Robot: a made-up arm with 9 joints. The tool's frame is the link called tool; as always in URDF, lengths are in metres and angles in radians.
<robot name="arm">
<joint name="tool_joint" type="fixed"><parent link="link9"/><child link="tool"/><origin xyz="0 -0.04 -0.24" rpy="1.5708 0 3.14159"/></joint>
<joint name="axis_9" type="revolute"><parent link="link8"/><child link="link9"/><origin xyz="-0.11 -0.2 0.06" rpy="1.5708 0 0"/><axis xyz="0 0 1"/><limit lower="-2.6" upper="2.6" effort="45" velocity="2.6"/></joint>
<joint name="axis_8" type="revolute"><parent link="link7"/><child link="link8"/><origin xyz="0.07 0.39 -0.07" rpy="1.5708 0 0"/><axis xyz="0 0 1"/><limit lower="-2.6" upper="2.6" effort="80" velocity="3"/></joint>
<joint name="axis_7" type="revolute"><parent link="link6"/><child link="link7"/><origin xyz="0.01 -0.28 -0.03" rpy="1.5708 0 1.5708"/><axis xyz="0 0 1"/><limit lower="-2.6" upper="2.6" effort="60" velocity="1.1"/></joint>
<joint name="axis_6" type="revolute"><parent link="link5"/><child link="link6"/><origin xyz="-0.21 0.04 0.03" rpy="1.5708 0 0"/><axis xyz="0 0 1"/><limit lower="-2.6" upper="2.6" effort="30" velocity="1.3"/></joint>
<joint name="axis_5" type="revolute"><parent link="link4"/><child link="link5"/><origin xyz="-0.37 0.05 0.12" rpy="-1.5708 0 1.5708"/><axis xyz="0 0 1"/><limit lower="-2.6" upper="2.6" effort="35" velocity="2.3"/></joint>
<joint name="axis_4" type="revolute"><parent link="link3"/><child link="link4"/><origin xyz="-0.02 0.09 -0.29" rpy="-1.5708 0 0"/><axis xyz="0 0 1"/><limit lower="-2.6" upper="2.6" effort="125" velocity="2"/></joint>
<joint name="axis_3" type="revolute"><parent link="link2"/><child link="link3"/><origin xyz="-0.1 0.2 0" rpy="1.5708 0 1.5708"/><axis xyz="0 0 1"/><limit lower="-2.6" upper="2.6" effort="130" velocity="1.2"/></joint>
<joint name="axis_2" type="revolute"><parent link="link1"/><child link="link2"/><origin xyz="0.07 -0.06 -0.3" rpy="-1.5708 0 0"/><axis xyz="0 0 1"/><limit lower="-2.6" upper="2.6" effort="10" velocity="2.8"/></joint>
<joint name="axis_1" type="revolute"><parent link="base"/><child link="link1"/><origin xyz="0 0 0.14" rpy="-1.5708 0 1.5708"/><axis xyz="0 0 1"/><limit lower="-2.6" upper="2.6" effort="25" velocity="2"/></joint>
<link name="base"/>
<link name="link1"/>
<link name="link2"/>
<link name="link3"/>
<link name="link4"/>
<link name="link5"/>
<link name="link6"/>
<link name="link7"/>
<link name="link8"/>
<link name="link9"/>
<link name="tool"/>
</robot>
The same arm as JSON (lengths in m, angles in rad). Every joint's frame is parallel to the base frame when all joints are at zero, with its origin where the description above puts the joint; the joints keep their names.
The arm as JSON. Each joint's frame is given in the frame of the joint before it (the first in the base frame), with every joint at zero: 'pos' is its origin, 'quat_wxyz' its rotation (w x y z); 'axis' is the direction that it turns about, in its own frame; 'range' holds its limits. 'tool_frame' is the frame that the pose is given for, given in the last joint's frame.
{
  "length_unit": "m",
  "angle_unit": "rad",
  "joints": [
    {
      "joint": "axis_1",
      "pos": [
        0.0,
        0.0,
        0.14
      ],
      "quat_wxyz": [
        1.0,
        0.0,
        0.0,
        0.0
      ],
      "axis": [
        -1.0,
        0.0,
        0.0
      ],
      "range": [
        -2.6,
        2.6
      ]
    },
    {
      "joint": "axis_2",
      "pos": [
        0.3,
        0.07,
        0.06
      ],
      "quat_wxyz": [
        1.0,
        0.0,
        0.0,
        0.0
      ],
      "axis": [
        0.0,
        0.0,
        -1.0
      ],
      "range": [
        -2.6,
        2.6
      ]
    },
    {
      "joint": "axis_3",
      "pos": [
        0.2,
        -0.1,
        0.0
      ],
      "quat_wxyz": [
        1.0,
        0.0,
        0.0,
        0.0
      ],
      "axis": [
        0.0,
        1.0,
        0.0
      ],
      "range": [
        -2.6,
        2.6
      ]
    },
    {
      "joint": "axis_4",
      "pos": [
        -0.02,
        -0.29,
        -0.09
      ],
      "quat_wxyz": [
        1.0,
        0.0,
        0.0,
        0.0
      ],
      "axis": [
        0.0,
        0.0,
        -1.0
      ],
      "range": [
        -2.6,
        2.6
      ]
    },
    {
      "joint": "axis_5",
      "pos": [
        -0.37,
        -0.05,
        -0.12
      ],
      "quat_wxyz": [
        1.0,
        0.0,
        0.0,
        0.0
      ],
      "axis": [
        -1.0,
        0.0,
        0.0
      ],
      "range": [
        -2.6,
        2.6
      ]
    },
    {
      "joint": "axis_6",
      "pos": [
        -0.03,
        0.21,
        0.04
      ],
      "quat_wxyz": [
        1.0,
        0.0,
        0.0,
        0.0
      ],
      "axis": [
        0.0,
        0.0,
        -1.0
      ],
      "range": [
        -2.6,
        2.6
      ]
    },
    {
      "joint": "axis_7",
      "pos": [
        0.28,
        -0.01,
        0.03
      ],
      "quat_wxyz": [
        1.0,
        0.0,
        0.0,
        0.0
      ],
      "axis": [
        0.0,
        -1.0,
        0.0
      ],
      "range": [
        -2.6,
        2.6
      ]
    },
    {
      "joint": "axis_8",
      "pos": [
        -0.07,
        0.07,
        -0.39
      ],
      "quat_wxyz": [
        1.0,
        0.0,
        0.0,
        0.0
      ],
      "axis": [
        0.0,
        0.0,
        1.0
      ],
      "range": [
        -2.6,
        2.6
      ]
    },
    {
      "joint": "axis_9",
      "pos": [
        0.11,
        0.2,
        0.06
      ],
      "quat_wxyz": [
        1.0,
        0.0,
        0.0,
        0.0
      ],
      "axis": [
        0.0,
        1.0,
        0.0
      ],
      "range": [
        -2.6,
        2.6
      ]
    }
  ],
  "tool_frame": {
    "pos": [
      0.0,
      -0.24,
      -0.04
    ],
    "quat_wxyz": [
      1.0,
      -0.000004,
      -0.000005,
      -0.000004
    ]
  }
}

